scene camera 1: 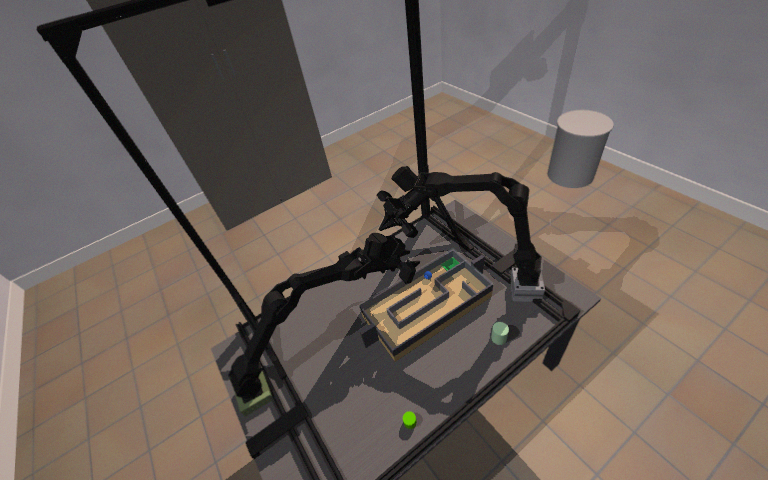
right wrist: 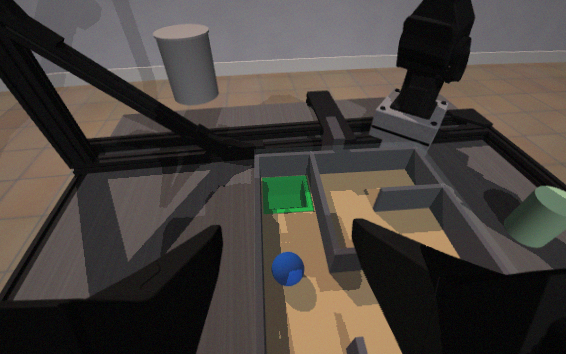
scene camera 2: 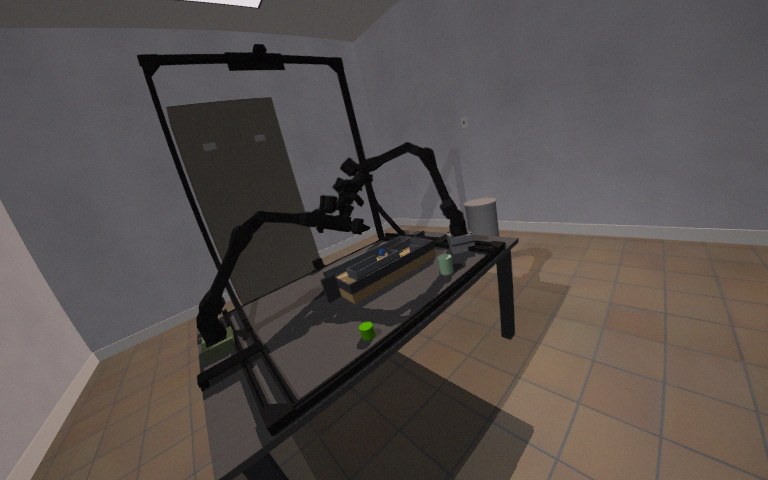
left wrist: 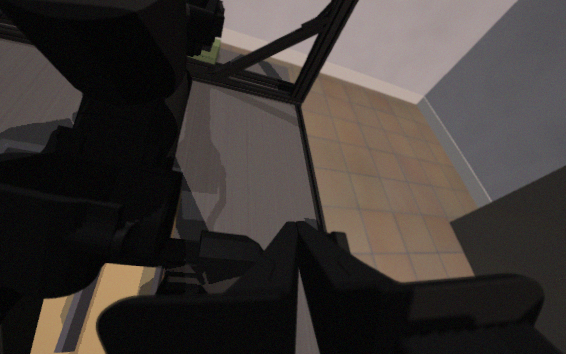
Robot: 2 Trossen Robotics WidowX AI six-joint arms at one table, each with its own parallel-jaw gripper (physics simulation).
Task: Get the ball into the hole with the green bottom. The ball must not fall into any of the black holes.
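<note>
The maze box (scene camera 1: 441,322) (scene camera 2: 390,275) (right wrist: 260,310) sits on the table, with grey walls and a tan floor. The blue ball (scene camera 1: 428,275) (scene camera 2: 381,251) (right wrist: 288,269) is on the floor of its far-side lane, near the outer wall. The green-bottomed hole (scene camera 1: 450,263) (right wrist: 287,194) is at the lane's end, a short way from the ball. No black hole can be made out. My right gripper (scene camera 1: 414,270) (scene camera 2: 367,228) (right wrist: 287,231) is open and empty, above the lane near the ball. My left gripper (scene camera 1: 382,227) (left wrist: 295,230) is shut and empty, higher up, close to the right wrist.
A pale green cylinder (scene camera 1: 499,333) (scene camera 2: 445,264) (right wrist: 537,217) stands beside the maze box. A bright green cylinder (scene camera 1: 408,419) (scene camera 2: 367,331) stands near the table's front edge. The black frame post (scene camera 1: 417,96) (scene camera 2: 353,113) rises behind the left arm. The two arms are close together over the box.
</note>
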